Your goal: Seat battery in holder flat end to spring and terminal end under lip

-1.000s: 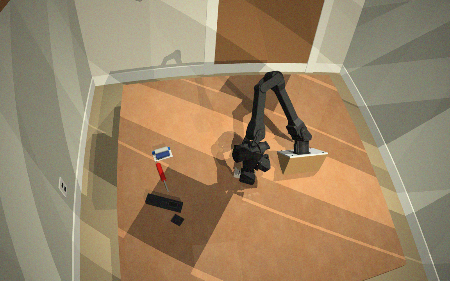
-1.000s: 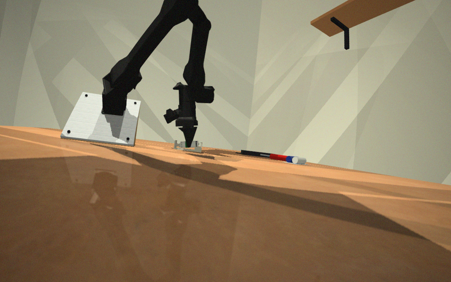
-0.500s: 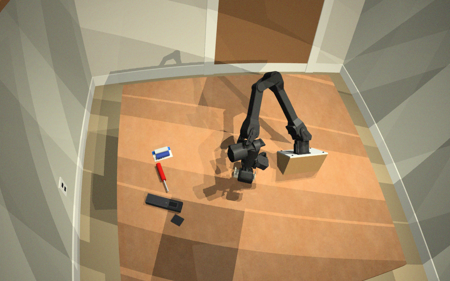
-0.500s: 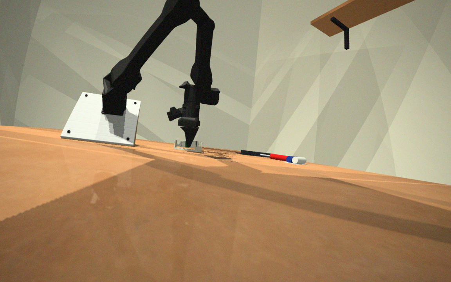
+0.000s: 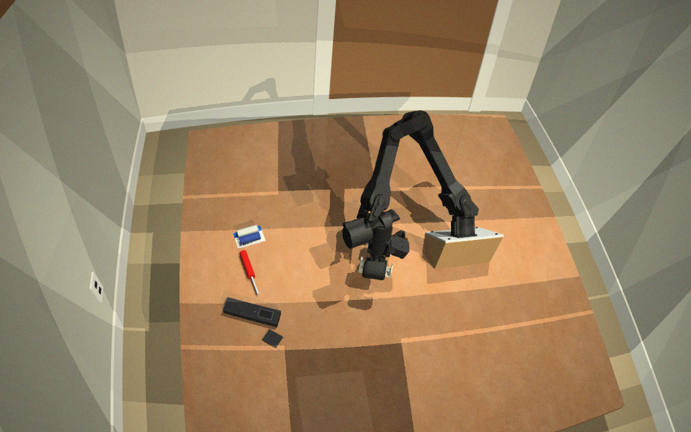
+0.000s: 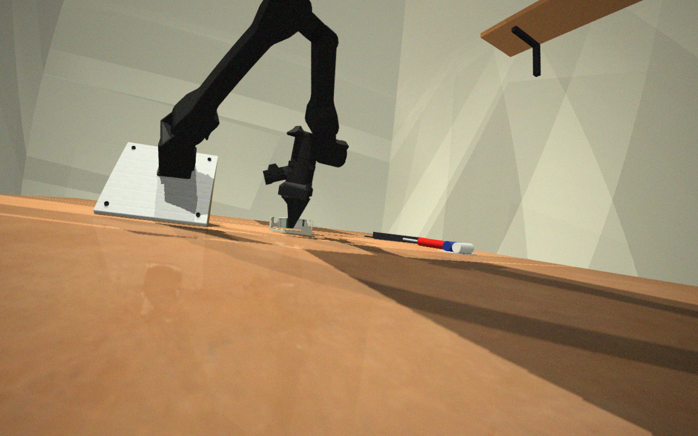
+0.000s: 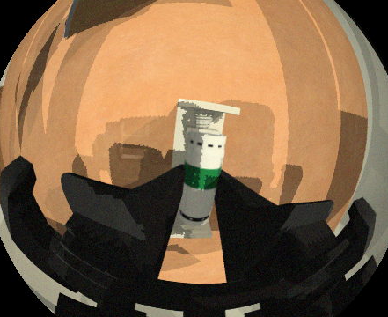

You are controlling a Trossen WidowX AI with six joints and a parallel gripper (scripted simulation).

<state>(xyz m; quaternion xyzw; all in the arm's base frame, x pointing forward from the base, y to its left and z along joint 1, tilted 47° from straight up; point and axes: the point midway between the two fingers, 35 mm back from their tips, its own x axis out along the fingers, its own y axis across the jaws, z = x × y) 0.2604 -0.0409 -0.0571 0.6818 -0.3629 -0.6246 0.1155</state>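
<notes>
Right now the battery is 10 mm above my gripper tip. Round my gripper tip: red-handled screwdriver (360 mm ahead, 20 mm to the right); small black square (320 mm ahead, 180 mm to the left, 10 mm below); black remote (370 mm ahead, 100 mm to the left).
</notes>
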